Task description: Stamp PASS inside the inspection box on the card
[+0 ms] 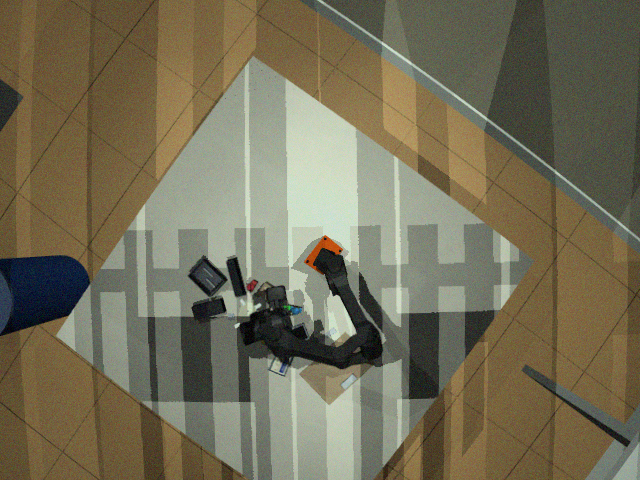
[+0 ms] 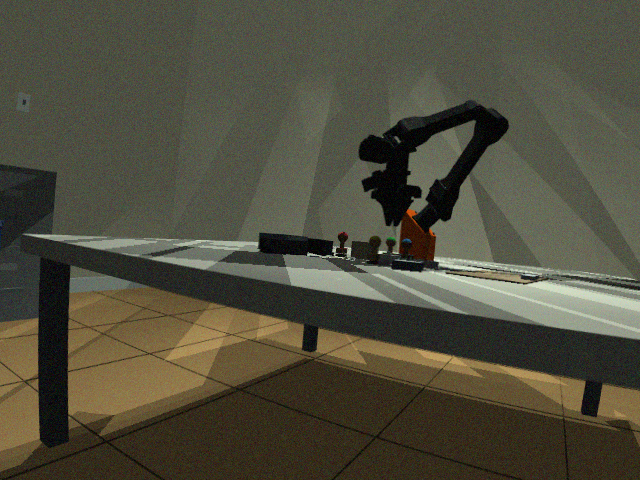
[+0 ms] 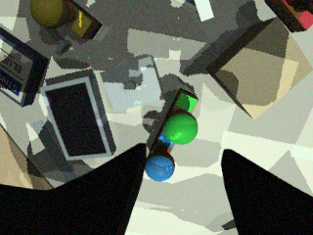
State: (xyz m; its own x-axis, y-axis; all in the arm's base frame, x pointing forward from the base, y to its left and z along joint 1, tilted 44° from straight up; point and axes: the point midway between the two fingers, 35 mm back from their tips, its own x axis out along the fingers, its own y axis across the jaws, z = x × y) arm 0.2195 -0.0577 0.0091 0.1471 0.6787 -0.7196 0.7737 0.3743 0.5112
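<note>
Now: gripper tip 70 mm above the green-knobbed stamp. The rest, counted from my gripper tip: grey block (50 mm ahead, 10 mm to the left, 80 mm below); then tan block (20 mm behind, 70 mm to the right, 70 mm below); then blue-knobbed stamp (10 mm behind, 40 mm to the left, 70 mm below).
</note>
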